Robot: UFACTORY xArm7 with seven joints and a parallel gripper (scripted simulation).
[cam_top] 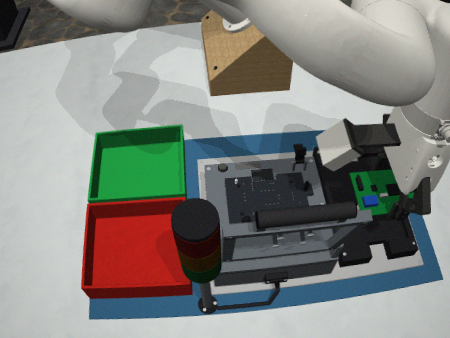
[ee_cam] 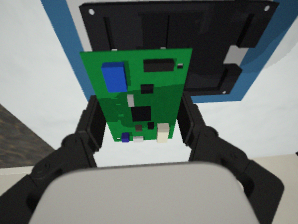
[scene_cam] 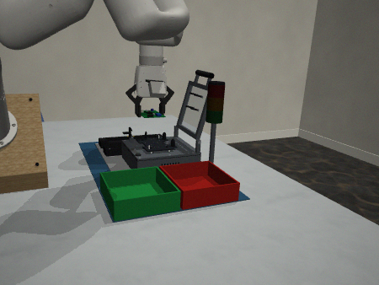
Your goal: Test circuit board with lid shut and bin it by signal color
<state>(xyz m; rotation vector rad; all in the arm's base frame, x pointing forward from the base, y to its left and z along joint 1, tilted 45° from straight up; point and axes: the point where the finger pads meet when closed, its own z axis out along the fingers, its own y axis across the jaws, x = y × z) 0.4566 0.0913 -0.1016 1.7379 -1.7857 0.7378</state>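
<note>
The tester plate is 40 mm behind my hand, 160 mm to the right of it and 50 mm below it. The rest, counted from my hand: tester lid (80 mm ahead, 170 mm to the right, 60 mm above); latch hook (110 mm behind, 110 mm to the right, 40 mm below); green circuit board (right at my hand).
</note>
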